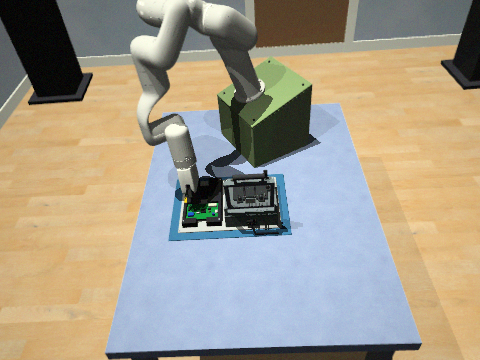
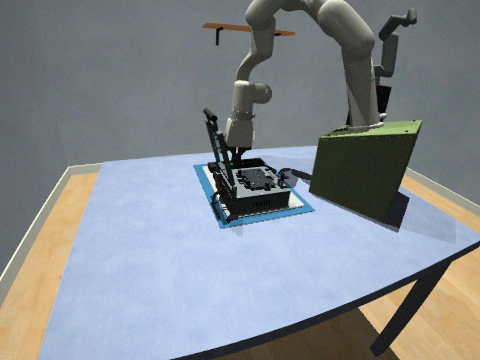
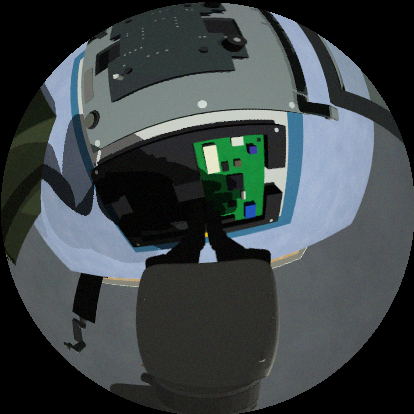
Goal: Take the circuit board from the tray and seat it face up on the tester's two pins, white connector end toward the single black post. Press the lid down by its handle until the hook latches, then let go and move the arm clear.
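Places are measured from the arm's base along level axes (x back, y right, z up), in millimetres.
Pixels of known places: gripper, fingertip midpoint: (image 1: 196,201) (image 2: 235,164) (image 3: 205,209); arm's base at its link origin: (image 1: 249,91) (image 2: 364,127).
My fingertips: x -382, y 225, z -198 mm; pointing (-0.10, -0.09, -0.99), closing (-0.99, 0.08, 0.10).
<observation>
Ahead of a thing's pixels: the offset from my fingertips to its top centre. "pt": to the spot under its first point. Level surfaces: height alone.
The green circuit board {dx -39, dy -19, dz -2 mm} (image 1: 195,214) (image 3: 255,175) lies face up in the black tray {pt dx -94, dy -62, dz -1 mm} (image 1: 214,220) (image 3: 274,150), its cream-white connector {dx -18, dy -55, dz -2 mm} (image 1: 213,204) (image 3: 211,159) at the tester side. My gripper (image 1: 190,200) (image 2: 237,161) (image 3: 205,209) is shut, pointing down at the board's inner edge. Its dark tips blend into shadow, so contact with the board is unclear; no lifted board shows. The tester (image 2: 262,200) (image 3: 260,90) stands beside the tray. Its lid is raised, with the black handle {dx -153, dy -184, dz +247 mm} (image 1: 250,177) (image 2: 210,114) at the top. The pins are hard to single out.
The tray and tester stand on a white base inside a blue border (image 1: 175,234) (image 2: 265,218) (image 3: 295,165) on the blue table {dz -29 mm} (image 1: 260,290) (image 2: 150,270). The green arm pedestal (image 1: 280,122) (image 2: 360,175) (image 3: 25,130) stands behind. A black bar {pt dx -148, dy -235, dz -21 mm} (image 1: 267,232) projects from the tester's front.
</observation>
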